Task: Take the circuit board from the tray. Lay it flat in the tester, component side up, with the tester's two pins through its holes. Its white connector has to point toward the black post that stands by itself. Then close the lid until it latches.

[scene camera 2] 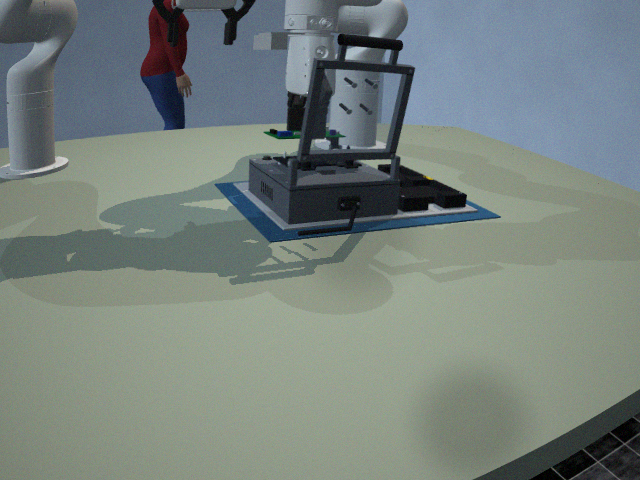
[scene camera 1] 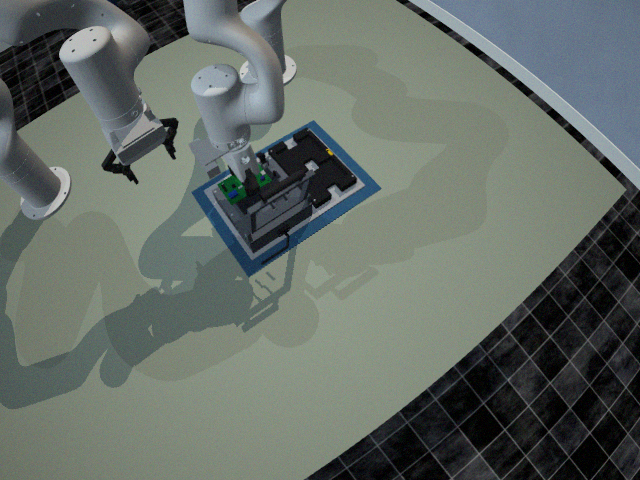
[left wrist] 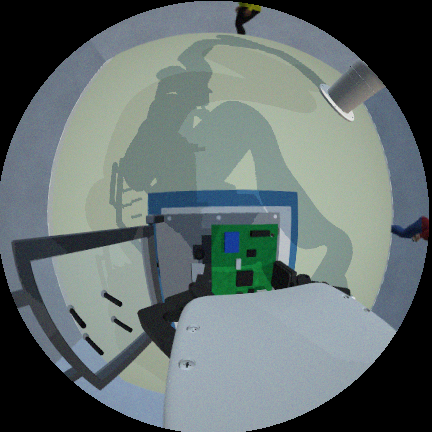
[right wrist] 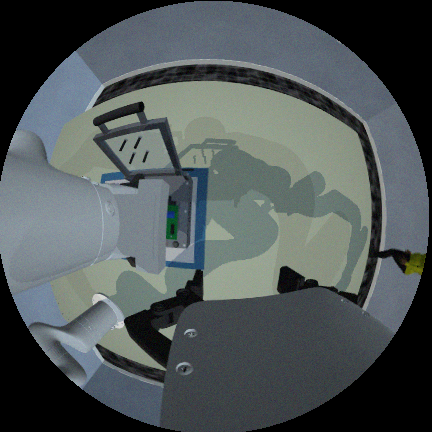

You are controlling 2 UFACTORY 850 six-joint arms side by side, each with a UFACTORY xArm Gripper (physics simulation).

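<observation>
The green circuit board [scene camera 1: 231, 189] [scene camera 2: 283, 134] [left wrist: 257, 260] [right wrist: 172, 220] is about level, component side up, above the grey tester [scene camera 2: 330, 202] [left wrist: 175, 270]. A gap shows under it in scene camera 2. My left gripper [scene camera 1: 251, 186] [scene camera 2: 296, 127] [left wrist: 242, 275] is shut on the board, whose near part it hides. The lid [scene camera 2: 364, 66] [left wrist: 80, 240] [right wrist: 172, 145] stands open, steeply upright. The tester's pins and the lone black post cannot be made out surely. My right gripper [scene camera 1: 155, 169] [scene camera 2: 201, 41] [right wrist: 242, 281] is open and empty, high above the table to the picture's left.
The black tray [scene camera 1: 294, 155] [scene camera 2: 439, 188] lies beside the tester, with a yellow piece [scene camera 1: 329, 151] [scene camera 2: 428, 177] on it. A blue mat [scene camera 1: 369, 187] [scene camera 2: 483, 213] lies under both. A black cable [scene camera 2: 325, 230] reaches out from the tester. People stand beyond the table.
</observation>
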